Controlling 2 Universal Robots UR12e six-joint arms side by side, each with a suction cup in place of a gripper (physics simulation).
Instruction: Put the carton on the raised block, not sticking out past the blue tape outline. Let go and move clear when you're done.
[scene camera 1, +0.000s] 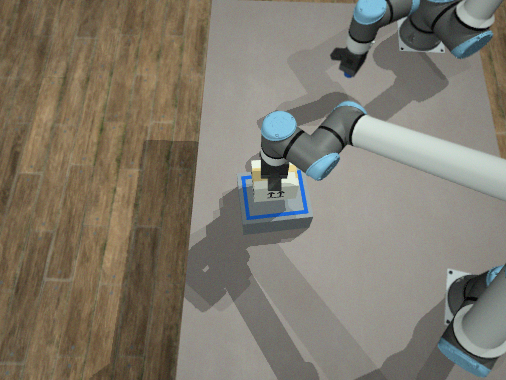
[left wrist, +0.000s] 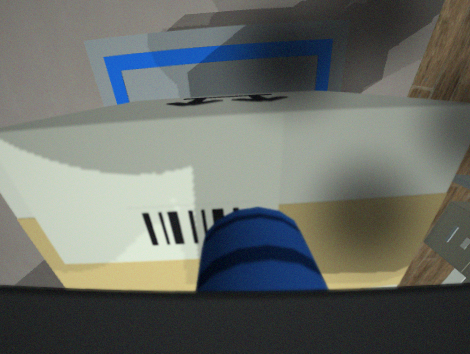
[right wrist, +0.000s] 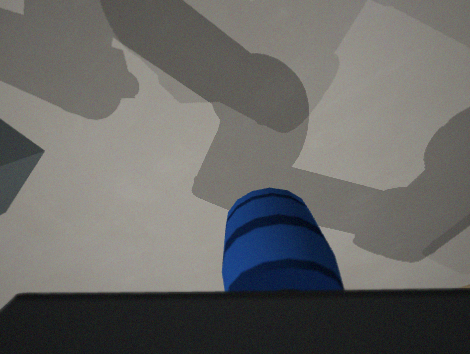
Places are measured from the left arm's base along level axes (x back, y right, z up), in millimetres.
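Pixels of known places: left hand, its tool point: (left wrist: 248, 225); right hand, its tool point: (right wrist: 267, 224); right arm's base, origin of its link: (scene camera 1: 420, 34).
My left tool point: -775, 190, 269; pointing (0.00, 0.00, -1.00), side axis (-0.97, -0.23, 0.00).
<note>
Behind a point stands the place of what it marks, as x, y, z.
A white and tan carton (scene camera 1: 261, 191) {-801, 132, 260} (left wrist: 125, 150) {-731, 164, 282} hangs upright from my left gripper (scene camera 1: 274, 186) (left wrist: 260, 250), its barcoded top against the blue suction cup. The carton is over the rear part of the grey raised block (scene camera 1: 277, 226) {-729, 96, 56} (left wrist: 96, 49) {-624, 143, 120} and hides the back of the blue tape outline (scene camera 1: 245, 200) {-859, 143, 121} (left wrist: 215, 53) {-734, 117, 121}. I cannot tell how large the gap under the carton is, or whether its back lies inside the tape. My right gripper (scene camera 1: 348, 75) (right wrist: 280, 240) is open and empty, well away at the upper right in the scene view.
The left arm's white link (scene camera 1: 430, 152) {-411, 136, 689} crosses from the right to above the block. The right arm stands at the top right. A grey table top (scene camera 1: 350, 280) {-433, -24, 0} bears the block, with wooden floor (scene camera 1: 90, 200) at the left. A dark corner (right wrist: 20, 155) {-686, 324, 36} shows in the right wrist view.
</note>
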